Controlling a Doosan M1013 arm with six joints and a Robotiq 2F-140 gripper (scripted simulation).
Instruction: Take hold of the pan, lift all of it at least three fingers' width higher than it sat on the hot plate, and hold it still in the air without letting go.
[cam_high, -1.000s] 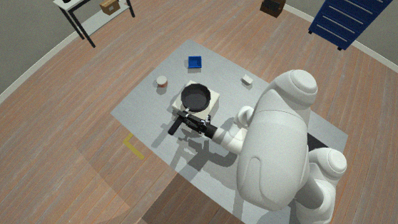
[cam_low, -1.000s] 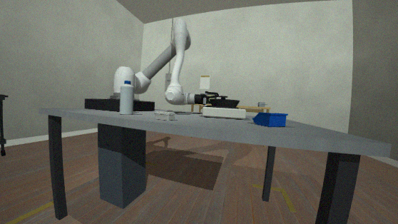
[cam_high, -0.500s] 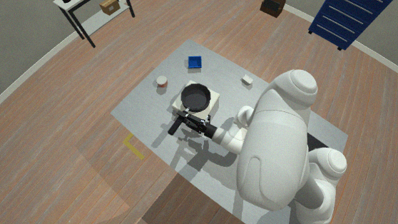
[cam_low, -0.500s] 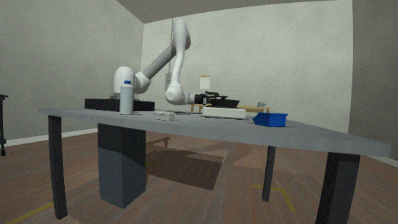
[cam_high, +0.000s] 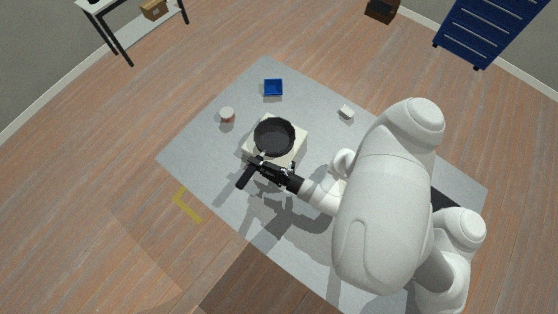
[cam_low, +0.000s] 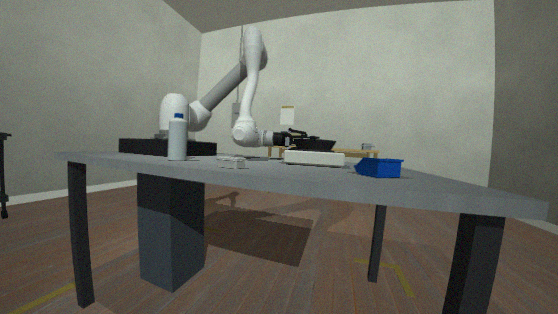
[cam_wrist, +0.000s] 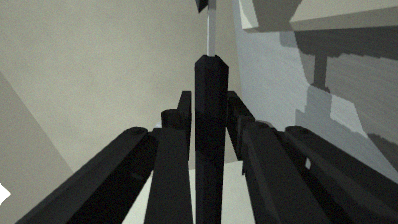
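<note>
The black pan lies 2 cm ahead of my hand, 10 cm to the right of it and 2 cm below it. Round my hand: small white box (14 cm behind, 55 cm to the right, 10 cm below); then hot plate (1 cm ahead, 17 cm to the right, 8 cm below); then blue tray (27 cm ahead, 43 cm to the right, 9 cm below).
</note>
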